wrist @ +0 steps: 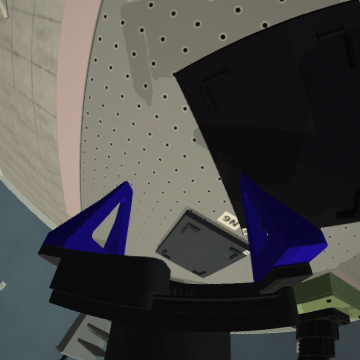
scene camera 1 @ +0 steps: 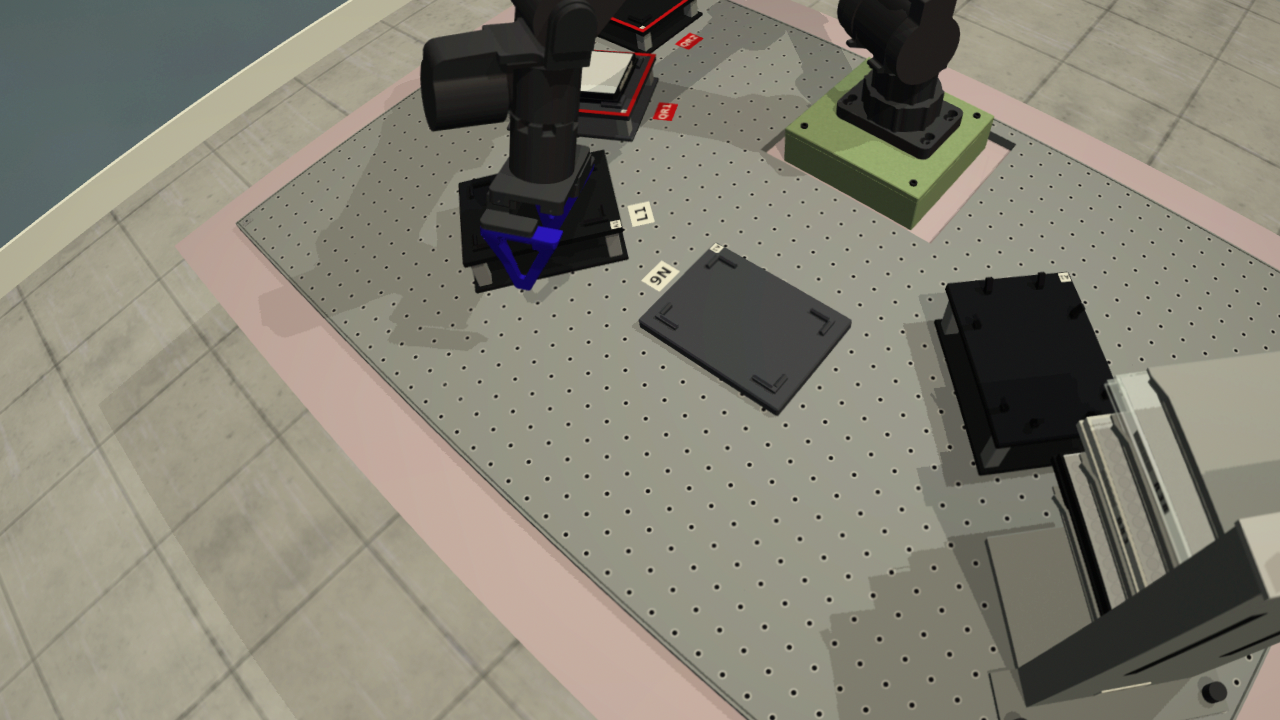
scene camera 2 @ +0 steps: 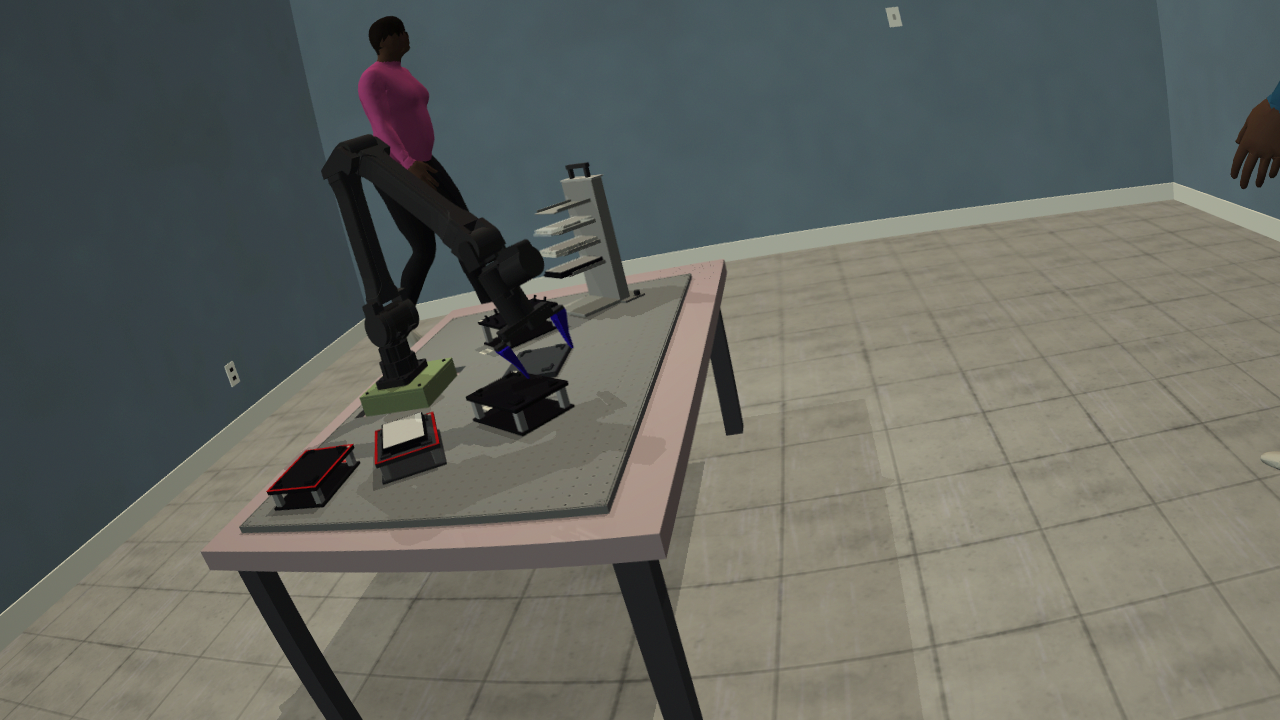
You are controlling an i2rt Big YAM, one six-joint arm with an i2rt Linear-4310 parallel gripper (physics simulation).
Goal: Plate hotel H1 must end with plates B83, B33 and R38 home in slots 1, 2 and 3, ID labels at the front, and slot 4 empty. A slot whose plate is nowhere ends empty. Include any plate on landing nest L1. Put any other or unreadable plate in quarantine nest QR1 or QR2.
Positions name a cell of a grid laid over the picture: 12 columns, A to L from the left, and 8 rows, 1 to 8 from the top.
Scene:
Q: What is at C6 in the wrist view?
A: My gripper.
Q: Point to a black nest L1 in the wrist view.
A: At J3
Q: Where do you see a dark grey nest N6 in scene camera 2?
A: F5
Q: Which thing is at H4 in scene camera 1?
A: A dark grey nest N6.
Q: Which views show my gripper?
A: The wrist view, scene camera 1 and scene camera 2: all of them.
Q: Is my gripper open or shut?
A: Open.

